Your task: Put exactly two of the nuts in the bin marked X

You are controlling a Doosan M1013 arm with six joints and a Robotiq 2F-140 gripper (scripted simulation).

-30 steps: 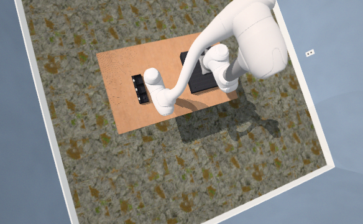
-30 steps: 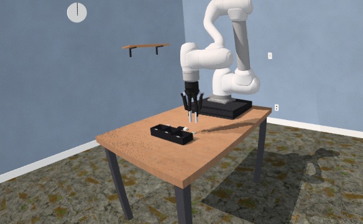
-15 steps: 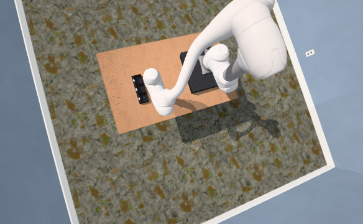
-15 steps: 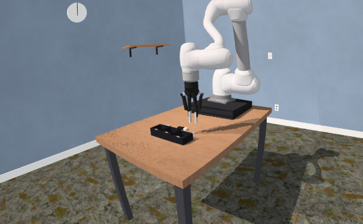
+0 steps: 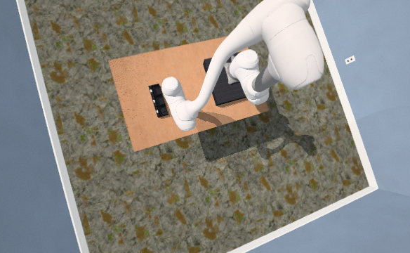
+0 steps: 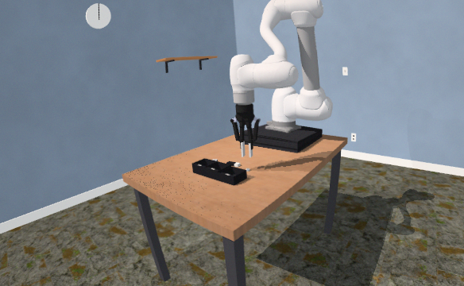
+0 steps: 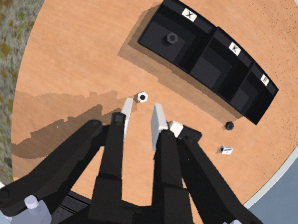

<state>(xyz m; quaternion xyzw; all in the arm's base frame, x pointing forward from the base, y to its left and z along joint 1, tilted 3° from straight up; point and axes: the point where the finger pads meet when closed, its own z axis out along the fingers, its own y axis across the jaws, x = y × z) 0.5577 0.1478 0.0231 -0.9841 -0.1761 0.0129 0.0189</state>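
Now: the pale nut 10 cm below my hand. Also, from my hand: white piece: 21 cm to the right, 9 cm below; then black bin row: 12 cm ahead, 7 cm to the right, 8 cm below.
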